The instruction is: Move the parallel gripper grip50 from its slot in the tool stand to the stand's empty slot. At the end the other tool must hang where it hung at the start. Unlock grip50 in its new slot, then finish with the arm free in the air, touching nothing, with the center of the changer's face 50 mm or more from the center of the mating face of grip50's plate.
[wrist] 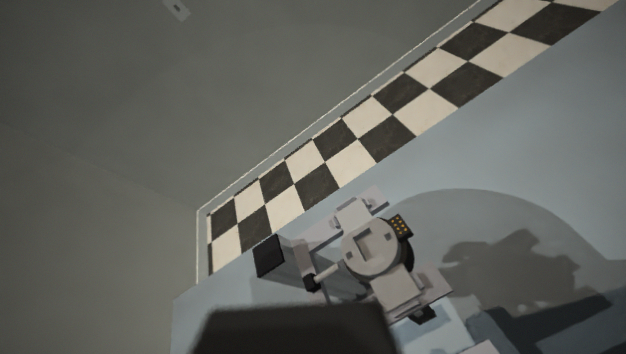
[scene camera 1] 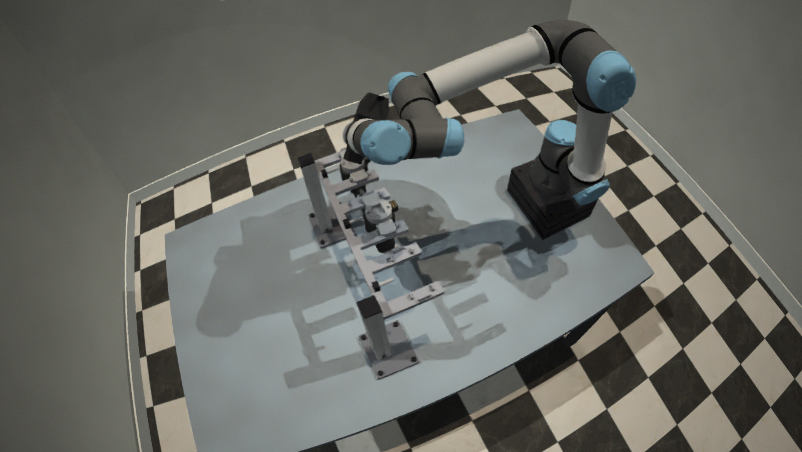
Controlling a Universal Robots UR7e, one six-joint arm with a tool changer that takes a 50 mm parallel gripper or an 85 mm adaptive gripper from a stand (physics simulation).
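Seen in the pictures: arm's base, origin of the base link: (scene camera 1: 550, 176).
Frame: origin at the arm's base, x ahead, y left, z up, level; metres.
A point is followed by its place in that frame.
Observation:
Two tools hang in the tool stand (scene camera 1: 369, 306) @(y 0.372, x 0.668, z 0.205 m) (wrist: 269, 256) @(y -0.078, x 0.740, z 0.205 m). The far tool (scene camera 1: 353, 167) @(y -0.025, x 0.625, z 0.190 m) (wrist: 372, 247) @(y -0.051, x 0.621, z 0.177 m) sits beside the far post; its round plate, with gold contacts, is bare in the wrist view. The middle tool (scene camera 1: 377, 212) @(y 0.126, x 0.596, z 0.177 m) also shows an uncovered round plate, with a dark body below. Which one is grip50 I cannot tell. The empty slot's outer bracket arm (scene camera 1: 413, 299) @(y 0.366, x 0.576, z 0.174 m) is nearest scene camera 1. The arm's changer (scene camera 1: 351, 152) @(y 0.114, x 0.631, z 0.376 m) carries no tool and is over the far tool, apart from its plate; the exact gap is hidden. Finger openings are hidden.
The stand's far post and rail are close to the changer. The robot base (scene camera 1: 553, 199) @(y 0.088, x 0.034, z -0.007 m) stands at the right of the blue table (scene camera 1: 224, 393) @(y 0.408, x 1.154, z -0.111 m) (wrist: 565, 150) @(y -0.185, x 0.253, z -0.111 m). The wrist link (scene camera 1: 386, 142) @(y 0.233, x 0.579, z 0.495 m) hangs above the stand. A dark block (wrist: 295, 332) fills the wrist view's bottom edge.

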